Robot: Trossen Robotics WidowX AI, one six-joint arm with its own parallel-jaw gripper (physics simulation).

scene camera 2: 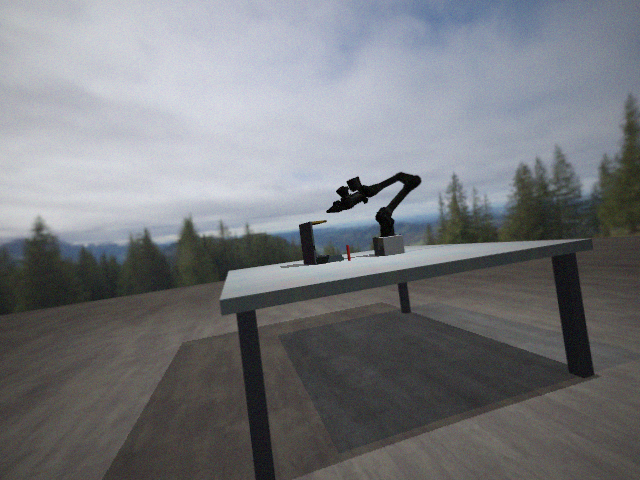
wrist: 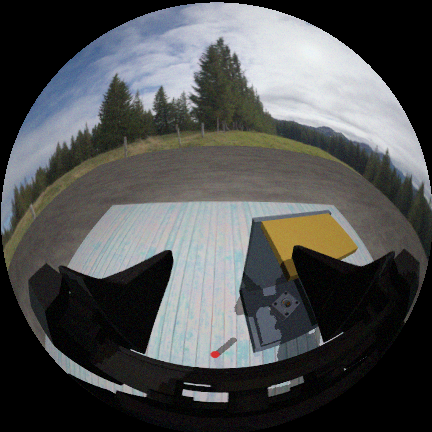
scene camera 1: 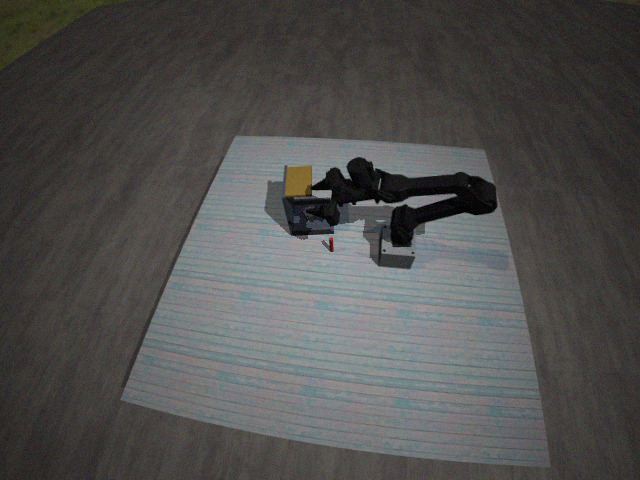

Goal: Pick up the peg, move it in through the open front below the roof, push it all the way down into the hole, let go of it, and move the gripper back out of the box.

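Places are measured from the arm's base along level axes (x ahead, y left, z up), in centimetres.
Where they show: gripper, between the fingertips: [scene camera 2: 329,211] [wrist: 234,255] [scene camera 1: 308,199]; arm's base, origin of its link: [scene camera 2: 388,236] [scene camera 1: 401,238].
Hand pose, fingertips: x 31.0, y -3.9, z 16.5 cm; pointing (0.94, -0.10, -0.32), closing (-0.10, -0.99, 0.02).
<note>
Each offset is from my fingertips to the top centre of the thing. "*": to the spot under its first point. Level surfaces: height alone.
The red peg @(dz -18.4, dx -6.5, dy +2.5 cm) [scene camera 1: 331,244] [scene camera 2: 348,252] [wrist: 215,354] stands upright on the table, in front of the robot base and beside the box. The dark grey box @(dz -4.0, dx +1.4, dy -12.7 cm) [scene camera 2: 307,242] [wrist: 255,260] has a tall back wall and a yellow roof @(* dz -4.0, dx +4.5, dy -12.4 cm) [scene camera 1: 298,180] [scene camera 2: 318,222] [wrist: 310,237] over part of its low tray. A square block with the round hole @(dz -22.3, dx +2.2, dy -13.7 cm) [wrist: 278,304] sits on the box's floor. My gripper [scene camera 1: 310,198] [scene camera 2: 328,211] [wrist: 234,255] is open and empty, its fingers wide apart. It is above the roof's height, tilted downward, and one finger hides part of the box in the wrist view.
The robot base [scene camera 1: 397,255] [scene camera 2: 388,245] stands on the pale striped table @(dz -26.4 cm) [scene camera 1: 310,361] [scene camera 2: 465,258] [wrist: 195,300]. The arm reaches from it over the table toward the box. Shadows of the arm and box fall on the table around them.
</note>
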